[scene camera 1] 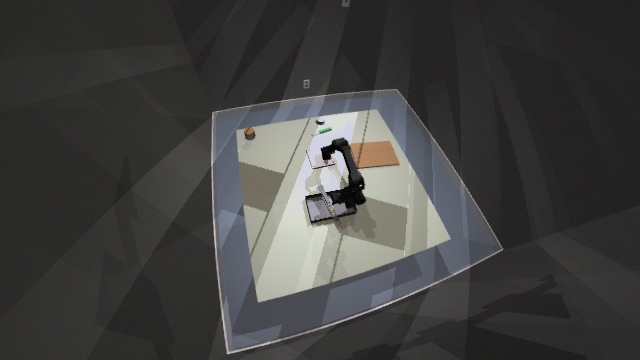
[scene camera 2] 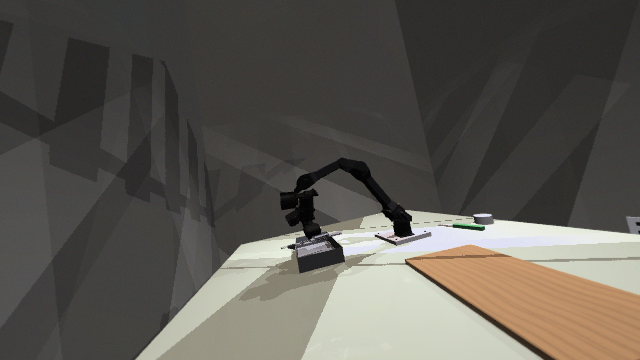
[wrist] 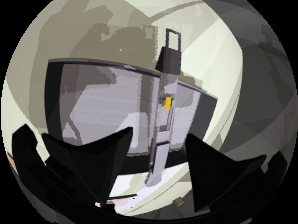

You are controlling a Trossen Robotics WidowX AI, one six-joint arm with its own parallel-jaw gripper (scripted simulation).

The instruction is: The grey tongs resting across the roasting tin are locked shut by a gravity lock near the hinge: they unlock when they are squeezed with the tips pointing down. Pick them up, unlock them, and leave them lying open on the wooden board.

Observation:
In view: the gripper (wrist: 160,134), a roasting tin (scene camera 2: 315,255) and a wooden board (scene camera 2: 535,305).
The roasting tin shows as well in scene camera 1 (scene camera 1: 318,210). The wooden board is seen too in scene camera 1 (scene camera 1: 373,154).

